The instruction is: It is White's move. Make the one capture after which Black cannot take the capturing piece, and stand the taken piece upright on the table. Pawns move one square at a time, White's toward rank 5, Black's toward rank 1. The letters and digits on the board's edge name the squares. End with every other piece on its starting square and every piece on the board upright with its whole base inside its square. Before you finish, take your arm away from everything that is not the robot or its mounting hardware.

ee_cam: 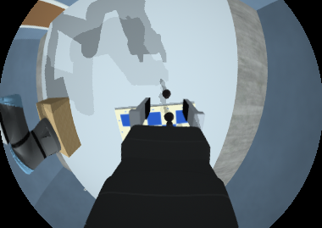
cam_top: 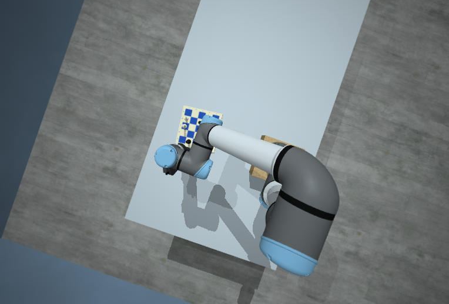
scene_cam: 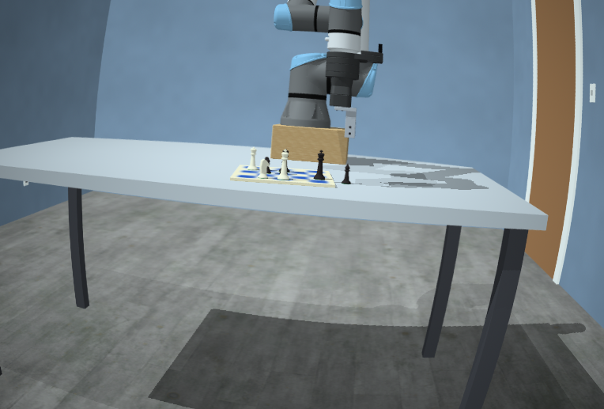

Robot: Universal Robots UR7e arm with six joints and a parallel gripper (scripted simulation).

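The white pawn-like piece is 20 mm behind my hand, 220 mm to the right of it and 90 mm below it. Round my hand: tall black piece (20 mm ahead, 60 mm to the right, 80 mm below).
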